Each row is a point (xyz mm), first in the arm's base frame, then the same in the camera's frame.
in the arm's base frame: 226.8 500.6 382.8
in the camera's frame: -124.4 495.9 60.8
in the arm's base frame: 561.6 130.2 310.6
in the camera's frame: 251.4 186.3 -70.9
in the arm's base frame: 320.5 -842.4 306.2
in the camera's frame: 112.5 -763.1 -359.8
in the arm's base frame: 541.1 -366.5 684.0
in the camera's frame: 251.1 -394.0 152.4
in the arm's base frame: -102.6 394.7 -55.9
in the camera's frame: -403.8 489.9 -423.0
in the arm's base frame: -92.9 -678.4 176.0
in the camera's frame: -303.4 -601.6 -485.3
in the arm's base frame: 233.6 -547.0 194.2
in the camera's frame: 5.3 -455.8 -397.8
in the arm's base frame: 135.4 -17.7 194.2
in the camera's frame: -146.3 44.0 -267.6
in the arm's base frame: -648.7 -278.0 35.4
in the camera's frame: -883.7 -221.6 -573.2
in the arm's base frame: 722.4 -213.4 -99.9
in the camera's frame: 480.0 -18.0 -538.3
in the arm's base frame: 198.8 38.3 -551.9
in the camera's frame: -27.5 307.5 -960.6
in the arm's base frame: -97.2 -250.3 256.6
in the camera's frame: -358.2 -213.8 -294.7
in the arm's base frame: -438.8 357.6 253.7
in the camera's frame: -758.9 343.6 -172.4
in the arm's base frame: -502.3 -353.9 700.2
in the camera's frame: -785.8 -465.8 59.2
